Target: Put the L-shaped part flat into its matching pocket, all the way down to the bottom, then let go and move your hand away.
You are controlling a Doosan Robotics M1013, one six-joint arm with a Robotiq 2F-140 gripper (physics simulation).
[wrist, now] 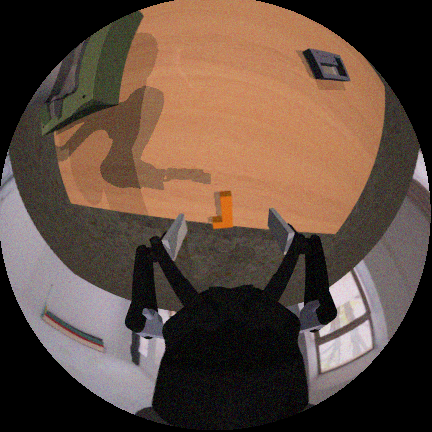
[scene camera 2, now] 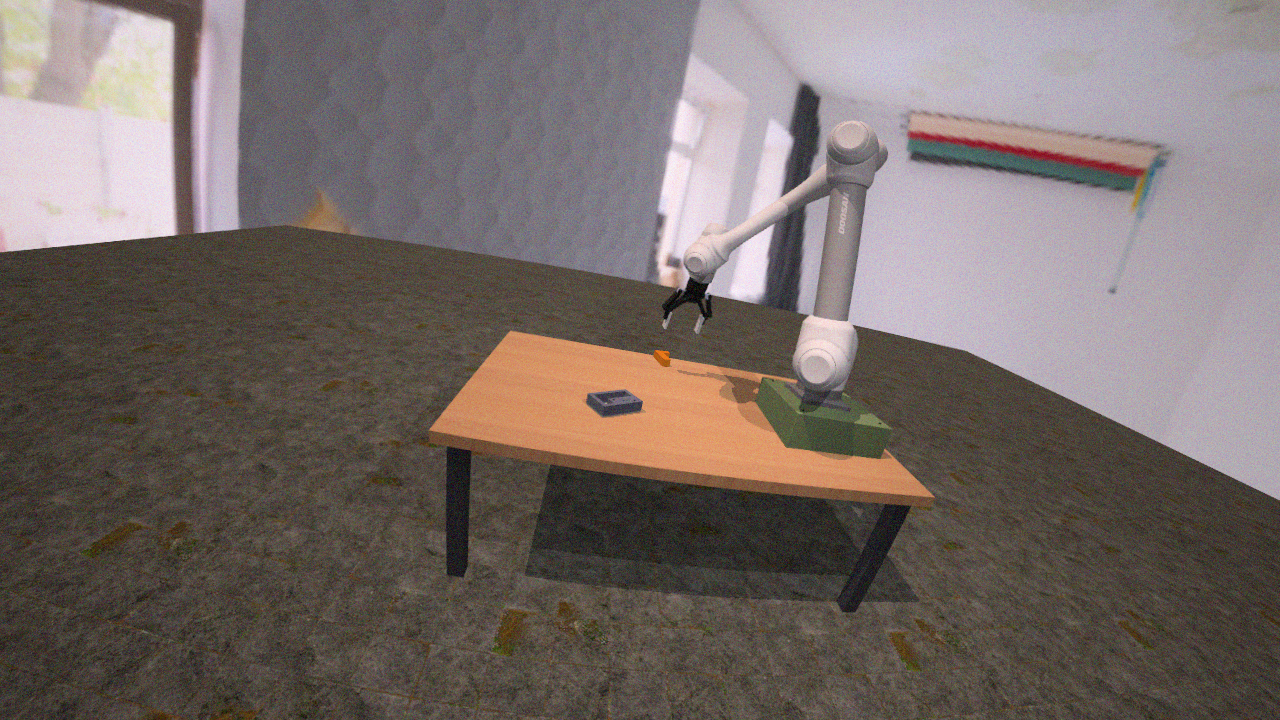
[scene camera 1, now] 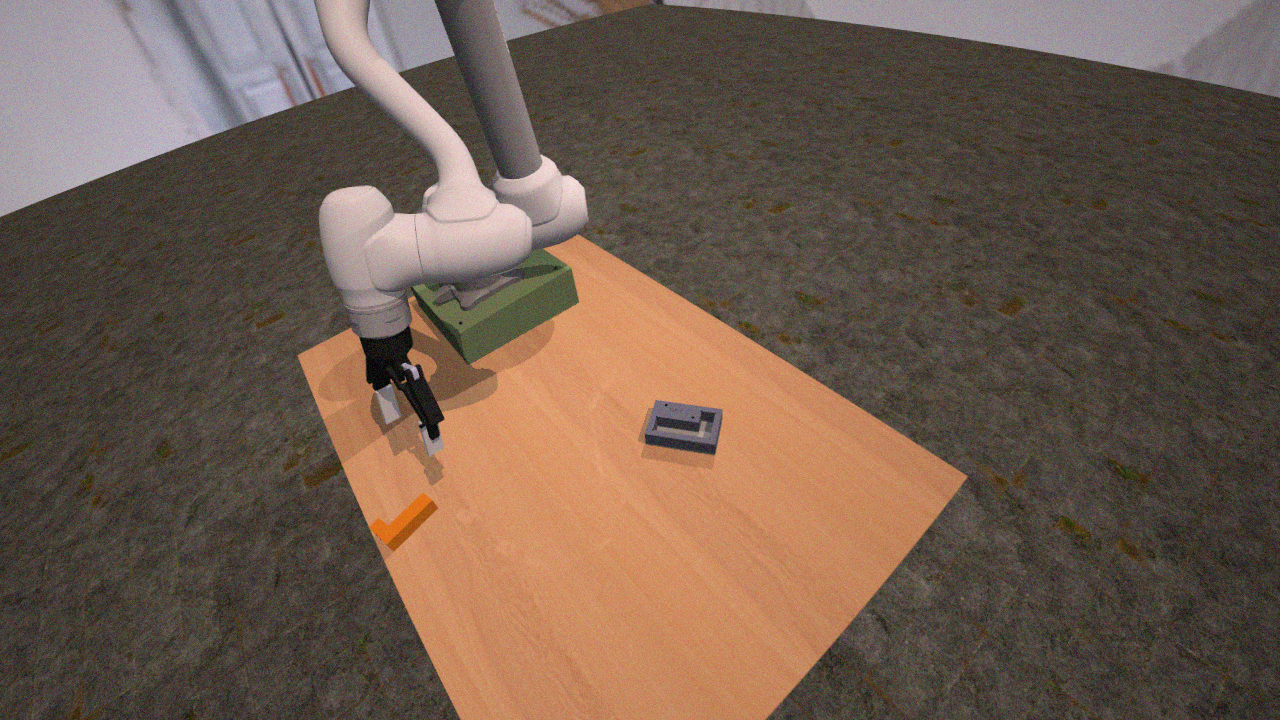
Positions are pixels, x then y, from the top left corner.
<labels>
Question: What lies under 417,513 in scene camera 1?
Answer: An orange L-shaped part.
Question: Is my gripper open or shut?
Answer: Open.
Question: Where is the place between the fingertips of my gripper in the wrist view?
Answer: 226,219
</labels>
